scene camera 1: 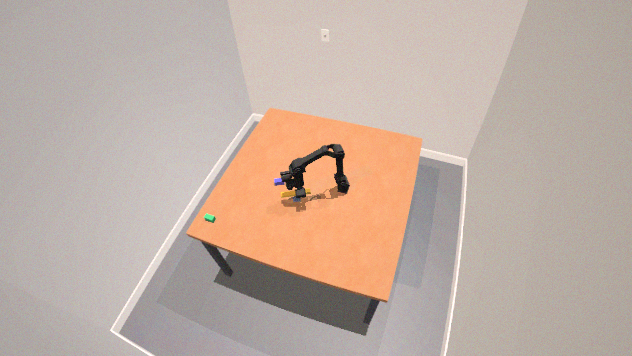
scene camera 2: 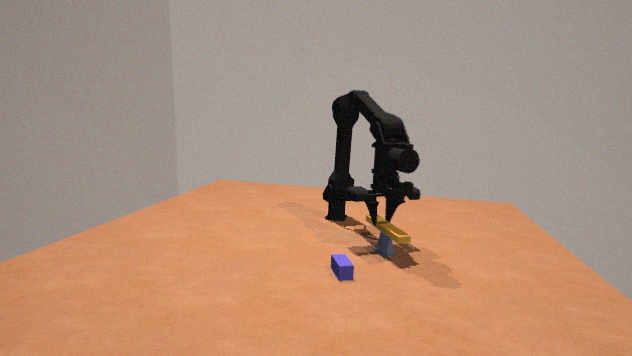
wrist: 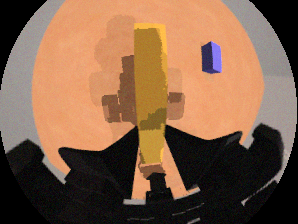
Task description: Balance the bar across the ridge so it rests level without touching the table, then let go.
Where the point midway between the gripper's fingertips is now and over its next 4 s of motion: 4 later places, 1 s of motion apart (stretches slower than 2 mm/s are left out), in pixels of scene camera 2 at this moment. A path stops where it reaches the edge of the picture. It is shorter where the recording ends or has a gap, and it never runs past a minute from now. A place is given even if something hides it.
The gripper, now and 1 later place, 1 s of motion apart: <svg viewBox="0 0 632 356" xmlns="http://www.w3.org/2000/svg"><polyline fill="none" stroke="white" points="380,224 383,188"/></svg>
